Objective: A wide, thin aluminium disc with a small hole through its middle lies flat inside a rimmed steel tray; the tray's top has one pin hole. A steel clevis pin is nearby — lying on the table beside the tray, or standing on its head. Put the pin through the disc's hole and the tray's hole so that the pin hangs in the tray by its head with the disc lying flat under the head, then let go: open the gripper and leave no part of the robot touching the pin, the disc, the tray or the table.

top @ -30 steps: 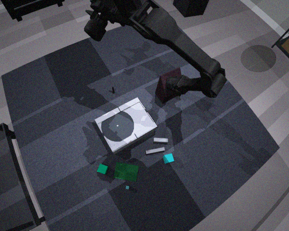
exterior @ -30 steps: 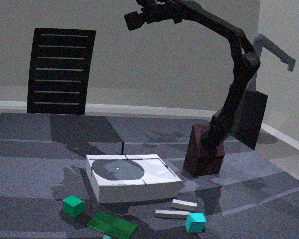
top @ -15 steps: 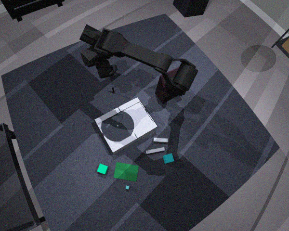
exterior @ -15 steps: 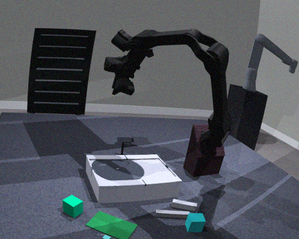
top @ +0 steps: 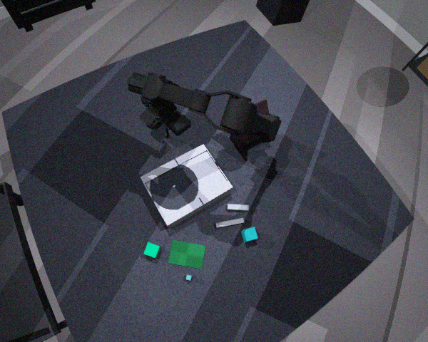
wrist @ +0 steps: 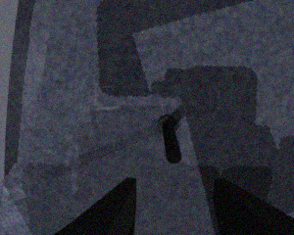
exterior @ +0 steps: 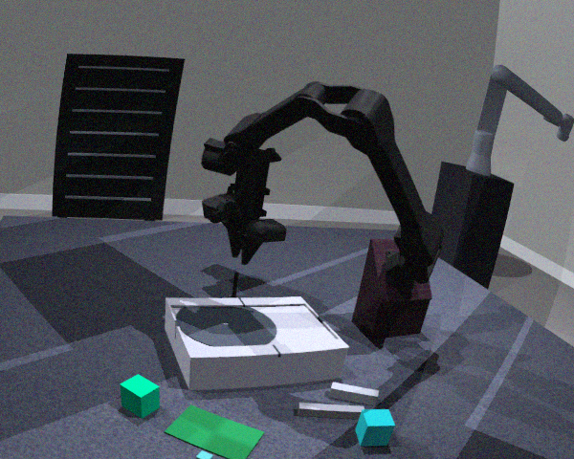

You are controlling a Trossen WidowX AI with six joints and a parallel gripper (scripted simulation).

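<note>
The clevis pin is 50 mm below my gripper tip. Also, from my gripper tip: rimmed steel tray 10 mm ahead, 220 mm to the left, 40 mm below; green cube 200 mm ahead, 380 mm to the left, 60 mm below; dark aluminium disc 60 mm ahead, 210 mm to the left, 30 mm below.
</note>
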